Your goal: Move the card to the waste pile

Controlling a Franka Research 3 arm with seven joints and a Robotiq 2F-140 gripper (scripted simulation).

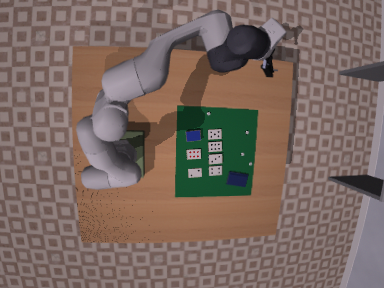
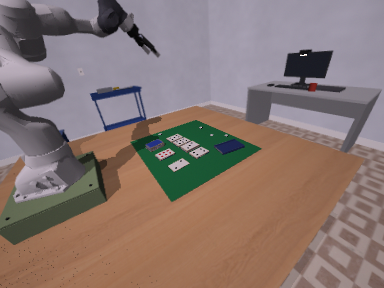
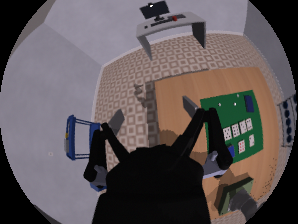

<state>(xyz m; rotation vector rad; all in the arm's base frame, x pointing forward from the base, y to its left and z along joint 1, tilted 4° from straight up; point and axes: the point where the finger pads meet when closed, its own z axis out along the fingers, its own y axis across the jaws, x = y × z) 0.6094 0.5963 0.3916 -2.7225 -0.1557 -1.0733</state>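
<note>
The blue-backed card lies 480 mm below my hand, 420 mm to the right of it and 220 mm behind it. Round my hand: green mat (520 mm to the right, 520 mm below, 40 mm behind).
</note>
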